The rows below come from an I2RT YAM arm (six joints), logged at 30 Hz.
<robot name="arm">
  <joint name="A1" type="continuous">
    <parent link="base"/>
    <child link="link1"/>
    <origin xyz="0 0 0.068"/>
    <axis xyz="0 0 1"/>
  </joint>
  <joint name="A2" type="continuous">
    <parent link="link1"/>
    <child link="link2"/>
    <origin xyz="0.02 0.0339 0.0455"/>
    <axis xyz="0 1 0"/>
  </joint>
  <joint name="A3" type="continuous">
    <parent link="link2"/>
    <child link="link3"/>
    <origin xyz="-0.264 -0.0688 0"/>
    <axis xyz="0 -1 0"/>
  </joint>
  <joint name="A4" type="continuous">
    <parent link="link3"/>
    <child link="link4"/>
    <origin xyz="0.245 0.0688 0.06"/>
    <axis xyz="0 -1 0"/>
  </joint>
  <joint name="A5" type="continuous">
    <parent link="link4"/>
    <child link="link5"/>
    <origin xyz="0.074 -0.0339 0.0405"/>
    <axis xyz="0 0 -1"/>
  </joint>
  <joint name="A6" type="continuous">
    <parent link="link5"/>
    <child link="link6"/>
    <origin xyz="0.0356 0 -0.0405"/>
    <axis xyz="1 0 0"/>
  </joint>
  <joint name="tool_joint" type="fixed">
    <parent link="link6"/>
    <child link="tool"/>
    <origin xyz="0 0 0" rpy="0 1.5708 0"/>
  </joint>
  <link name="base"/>
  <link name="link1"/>
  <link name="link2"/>
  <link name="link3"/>
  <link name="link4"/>
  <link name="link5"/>
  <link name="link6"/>
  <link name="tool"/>
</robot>
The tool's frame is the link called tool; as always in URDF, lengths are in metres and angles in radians. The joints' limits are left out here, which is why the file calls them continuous.
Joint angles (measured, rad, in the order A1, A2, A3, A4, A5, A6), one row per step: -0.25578, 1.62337, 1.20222, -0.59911, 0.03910, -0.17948; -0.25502, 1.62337, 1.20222, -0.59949, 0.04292, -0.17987; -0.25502, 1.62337, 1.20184, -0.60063, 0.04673, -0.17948; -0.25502, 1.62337, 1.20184, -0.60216, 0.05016, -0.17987; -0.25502, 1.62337, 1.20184, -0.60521, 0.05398, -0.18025; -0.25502, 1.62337, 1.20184, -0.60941, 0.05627, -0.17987; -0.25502, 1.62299, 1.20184, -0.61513, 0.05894, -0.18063; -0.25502, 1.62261, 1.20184, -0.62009, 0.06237, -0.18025; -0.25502, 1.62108, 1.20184, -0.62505, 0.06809, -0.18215; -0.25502, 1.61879, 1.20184, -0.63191, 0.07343, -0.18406; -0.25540, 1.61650, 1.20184, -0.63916, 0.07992, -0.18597; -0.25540, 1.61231, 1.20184, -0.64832, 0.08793, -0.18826; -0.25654, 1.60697, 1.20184, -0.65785, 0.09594, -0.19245
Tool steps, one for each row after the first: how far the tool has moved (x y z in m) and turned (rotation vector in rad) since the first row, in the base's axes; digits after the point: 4 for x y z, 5 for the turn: 0.0000, 0.0001, 0.0000, -0.00325, 0.00126, -0.00091; -0.0002, 0.0000, -0.0002, -0.00582, 0.00348, -0.00323; -0.0004, 0.0000, -0.0003, -0.00846, 0.00577, -0.00468; -0.0007, -0.0001, -0.0004, -0.01104, 0.00962, -0.00633; -0.0011, -0.0001, -0.0007, -0.01170, 0.01411, -0.00781; -0.0017, 0.0000, -0.0009, -0.01295, 0.02000, -0.00850; -0.0022, 0.0000, -0.0010, -0.01448, 0.02511, -0.01055; -0.0029, 0.0000, -0.0008, -0.01930, 0.03002, -0.01182; -0.0039, 0.0000, -0.0004, -0.02353, 0.03596, -0.01285; -0.0049, -0.0001, -0.0001, -0.02861, 0.04256, -0.01481; -0.0063, 0.0000, 0.0007, -0.03515, 0.04958, -0.01680; -0.0081, -0.0002, 0.0019, -0.04275, 0.05625, -0.01828
